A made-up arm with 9 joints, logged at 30 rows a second.
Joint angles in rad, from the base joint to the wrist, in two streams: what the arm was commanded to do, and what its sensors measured. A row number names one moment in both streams.
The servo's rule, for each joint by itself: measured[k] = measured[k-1] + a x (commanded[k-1-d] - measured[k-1]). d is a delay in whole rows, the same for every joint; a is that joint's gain. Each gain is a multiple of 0.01, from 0.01 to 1. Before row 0 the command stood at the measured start. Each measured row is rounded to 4 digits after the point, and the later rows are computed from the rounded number. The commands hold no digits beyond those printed.
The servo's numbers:
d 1
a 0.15 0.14 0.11 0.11 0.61 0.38 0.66 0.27 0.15
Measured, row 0:
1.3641 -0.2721 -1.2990 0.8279 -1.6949 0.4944 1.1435 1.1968 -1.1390
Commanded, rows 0 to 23:
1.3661 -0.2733 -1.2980 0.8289 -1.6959 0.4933 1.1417 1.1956 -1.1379
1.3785 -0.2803 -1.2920 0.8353 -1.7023 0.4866 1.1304 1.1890 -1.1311
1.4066 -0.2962 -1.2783 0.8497 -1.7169 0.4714 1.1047 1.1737 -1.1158
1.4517 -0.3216 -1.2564 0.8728 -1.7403 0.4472 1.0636 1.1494 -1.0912
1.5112 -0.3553 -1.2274 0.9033 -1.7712 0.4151 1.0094 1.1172 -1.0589
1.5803 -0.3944 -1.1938 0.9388 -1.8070 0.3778 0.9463 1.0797 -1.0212
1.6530 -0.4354 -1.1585 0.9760 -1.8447 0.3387 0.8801 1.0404 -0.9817
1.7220 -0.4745 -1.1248 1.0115 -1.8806 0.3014 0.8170 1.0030 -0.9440
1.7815 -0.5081 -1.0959 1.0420 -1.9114 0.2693 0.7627 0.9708 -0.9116
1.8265 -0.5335 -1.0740 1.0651 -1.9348 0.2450 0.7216 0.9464 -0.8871
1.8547 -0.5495 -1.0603 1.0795 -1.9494 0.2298 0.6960 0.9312 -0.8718
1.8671 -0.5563 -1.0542 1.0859 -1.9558 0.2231 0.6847 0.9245 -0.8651
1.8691 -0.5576 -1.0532 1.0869 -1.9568 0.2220 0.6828 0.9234 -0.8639
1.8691 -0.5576 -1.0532 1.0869 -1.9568 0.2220 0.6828 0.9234 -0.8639
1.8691 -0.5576 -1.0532 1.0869 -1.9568 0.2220 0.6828 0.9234 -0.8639
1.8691 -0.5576 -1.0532 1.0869 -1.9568 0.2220 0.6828 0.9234 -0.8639
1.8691 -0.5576 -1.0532 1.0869 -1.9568 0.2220 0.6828 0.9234 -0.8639
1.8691 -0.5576 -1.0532 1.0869 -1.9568 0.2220 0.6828 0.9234 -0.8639
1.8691 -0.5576 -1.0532 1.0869 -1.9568 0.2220 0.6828 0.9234 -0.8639
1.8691 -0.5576 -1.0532 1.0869 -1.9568 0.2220 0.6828 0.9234 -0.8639
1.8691 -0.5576 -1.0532 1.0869 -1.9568 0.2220 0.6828 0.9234 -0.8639
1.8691 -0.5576 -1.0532 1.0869 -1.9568 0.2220 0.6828 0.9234 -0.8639
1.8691 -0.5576 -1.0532 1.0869 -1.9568 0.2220 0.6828 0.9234 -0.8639
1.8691 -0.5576 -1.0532 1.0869 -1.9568 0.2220 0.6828 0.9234 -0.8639
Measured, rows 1 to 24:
1.3641 -0.2721 -1.2990 0.8279 -1.6949 0.4944 1.1435 1.1968 -1.1390
1.3644 -0.2723 -1.2989 0.8280 -1.6955 0.4940 1.1423 1.1965 -1.1388
1.3665 -0.2734 -1.2981 0.8288 -1.6996 0.4912 1.1344 1.1945 -1.1376
1.3725 -0.2766 -1.2959 0.8311 -1.7102 0.4837 1.1148 1.1889 -1.1343
1.3844 -0.2829 -1.2916 0.8357 -1.7286 0.4698 1.0810 1.1782 -1.1278
1.4034 -0.2930 -1.2845 0.8431 -1.7546 0.4490 1.0337 1.1617 -1.1175
1.4299 -0.3072 -1.2745 0.8536 -1.7866 0.4219 0.9760 1.1396 -1.1031
1.4634 -0.3251 -1.2617 0.8671 -1.8220 0.3903 0.9127 1.1128 -1.0849
1.5022 -0.3460 -1.2466 0.8830 -1.8577 0.3565 0.8495 1.0832 -1.0638
1.5441 -0.3687 -1.2300 0.9005 -1.8905 0.3234 0.7922 1.0529 -1.0410
1.5865 -0.3918 -1.2128 0.9186 -1.9175 0.2936 0.7456 1.0241 -1.0179
1.6267 -0.4139 -1.1960 0.9363 -1.9370 0.2694 0.7129 0.9990 -0.9960
1.6628 -0.4338 -1.1804 0.9528 -1.9485 0.2518 0.6943 0.9789 -0.9764
1.6937 -0.4511 -1.1664 0.9676 -1.9536 0.2405 0.6867 0.9639 -0.9595
1.7200 -0.4660 -1.1539 0.9807 -1.9556 0.2335 0.6841 0.9530 -0.9452
1.7424 -0.4788 -1.1428 0.9924 -1.9563 0.2291 0.6832 0.9450 -0.9330
1.7614 -0.4898 -1.1329 1.0028 -1.9566 0.2264 0.6829 0.9392 -0.9226
1.7776 -0.4993 -1.1241 1.0121 -1.9567 0.2247 0.6828 0.9349 -0.9138
1.7913 -0.5075 -1.1163 1.0203 -1.9568 0.2237 0.6828 0.9318 -0.9063
1.8030 -0.5145 -1.1094 1.0276 -1.9568 0.2231 0.6828 0.9295 -0.8999
1.8129 -0.5205 -1.1032 1.0341 -1.9568 0.2227 0.6828 0.9279 -0.8945
1.8213 -0.5257 -1.0977 1.0399 -1.9568 0.2224 0.6828 0.9267 -0.8899
1.8285 -0.5302 -1.0928 1.0451 -1.9568 0.2222 0.6828 0.9258 -0.8860
1.8346 -0.5340 -1.0884 1.0497 -1.9568 0.2221 0.6828 0.9252 -0.8827

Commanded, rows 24 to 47:
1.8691 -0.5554 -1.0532 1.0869 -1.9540 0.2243 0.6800 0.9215 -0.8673
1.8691 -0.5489 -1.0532 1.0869 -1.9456 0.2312 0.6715 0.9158 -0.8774
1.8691 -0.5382 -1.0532 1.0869 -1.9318 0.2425 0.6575 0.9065 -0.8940
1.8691 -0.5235 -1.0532 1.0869 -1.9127 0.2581 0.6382 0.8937 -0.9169
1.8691 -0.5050 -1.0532 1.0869 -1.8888 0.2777 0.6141 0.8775 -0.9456
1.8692 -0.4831 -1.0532 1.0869 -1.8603 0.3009 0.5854 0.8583 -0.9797
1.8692 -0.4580 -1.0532 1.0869 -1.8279 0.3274 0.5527 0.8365 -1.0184
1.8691 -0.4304 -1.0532 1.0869 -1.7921 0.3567 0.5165 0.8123 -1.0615
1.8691 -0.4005 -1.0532 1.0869 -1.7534 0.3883 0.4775 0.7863 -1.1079
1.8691 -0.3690 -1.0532 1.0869 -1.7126 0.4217 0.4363 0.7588 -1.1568
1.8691 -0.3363 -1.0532 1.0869 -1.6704 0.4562 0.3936 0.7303 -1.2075
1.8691 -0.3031 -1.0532 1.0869 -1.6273 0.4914 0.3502 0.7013 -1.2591
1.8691 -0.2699 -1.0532 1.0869 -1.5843 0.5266 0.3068 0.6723 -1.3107
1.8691 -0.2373 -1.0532 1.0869 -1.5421 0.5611 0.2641 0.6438 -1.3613
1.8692 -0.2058 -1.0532 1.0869 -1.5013 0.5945 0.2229 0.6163 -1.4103
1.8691 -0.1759 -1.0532 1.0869 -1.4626 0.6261 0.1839 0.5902 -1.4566
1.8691 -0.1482 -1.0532 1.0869 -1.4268 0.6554 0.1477 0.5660 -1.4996
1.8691 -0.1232 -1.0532 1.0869 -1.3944 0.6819 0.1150 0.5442 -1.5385
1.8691 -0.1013 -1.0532 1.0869 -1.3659 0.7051 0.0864 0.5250 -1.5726
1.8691 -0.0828 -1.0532 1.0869 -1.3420 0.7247 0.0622 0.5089 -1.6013
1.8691 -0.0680 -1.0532 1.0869 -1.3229 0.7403 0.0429 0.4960 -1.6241
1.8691 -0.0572 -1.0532 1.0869 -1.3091 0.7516 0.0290 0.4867 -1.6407
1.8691 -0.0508 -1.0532 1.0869 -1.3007 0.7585 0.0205 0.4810 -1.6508
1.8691 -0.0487 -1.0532 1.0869 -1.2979 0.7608 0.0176 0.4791 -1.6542
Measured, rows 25 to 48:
1.8398 -0.5373 -1.0845 1.0538 -1.9568 0.2221 0.6828 0.9247 -0.8799
1.8442 -0.5398 -1.0811 1.0574 -1.9551 0.2229 0.6810 0.9238 -0.8780
1.8479 -0.5411 -1.0780 1.0606 -1.9493 0.2261 0.6747 0.9216 -0.8779
1.8511 -0.5407 -1.0753 1.0635 -1.9386 0.2323 0.6633 0.9175 -0.8803
1.8538 -0.5383 -1.0729 1.0661 -1.9228 0.2421 0.6467 0.9111 -0.8858
1.8561 -0.5336 -1.0707 1.0684 -1.9021 0.2556 0.6252 0.9020 -0.8948
1.8581 -0.5265 -1.0688 1.0704 -1.8766 0.2728 0.5989 0.8902 -0.9075
1.8598 -0.5169 -1.0671 1.0722 -1.8469 0.2935 0.5684 0.8757 -0.9241
1.8612 -0.5048 -1.0656 1.0738 -1.8135 0.3175 0.5341 0.8586 -0.9447
1.8624 -0.4902 -1.0642 1.0752 -1.7768 0.3444 0.4967 0.8391 -0.9692
1.8634 -0.4732 -1.0630 1.0765 -1.7376 0.3738 0.4568 0.8174 -0.9973
1.8643 -0.4540 -1.0619 1.0776 -1.6966 0.4051 0.4151 0.7939 -1.0288
1.8650 -0.4329 -1.0609 1.0786 -1.6543 0.4379 0.3723 0.7689 -1.0633
1.8656 -0.4101 -1.0601 1.0795 -1.6116 0.4716 0.3291 0.7428 -1.1004
1.8661 -0.3859 -1.0593 1.0803 -1.5692 0.5056 0.2862 0.7161 -1.1395
1.8666 -0.3607 -1.0586 1.0810 -1.5278 0.5394 0.2444 0.6892 -1.1801
1.8670 -0.3348 -1.0580 1.0816 -1.4880 0.5723 0.2045 0.6625 -1.2216
1.8673 -0.3087 -1.0575 1.0822 -1.4507 0.6039 0.1670 0.6364 -1.2633
1.8676 -0.2827 -1.0570 1.0827 -1.4164 0.6335 0.1327 0.6115 -1.3046
1.8678 -0.2573 -1.0566 1.0832 -1.3856 0.6607 0.1021 0.5881 -1.3448
1.8680 -0.2329 -1.0562 1.0836 -1.3590 0.6850 0.0758 0.5667 -1.3833
1.8682 -0.2098 -1.0559 1.0840 -1.3370 0.7060 0.0541 0.5476 -1.4194
1.8683 -0.1884 -1.0556 1.0843 -1.3200 0.7233 0.0375 0.5312 -1.4526
1.8684 -0.1691 -1.0553 1.0846 -1.3082 0.7367 0.0263 0.5176 -1.4823

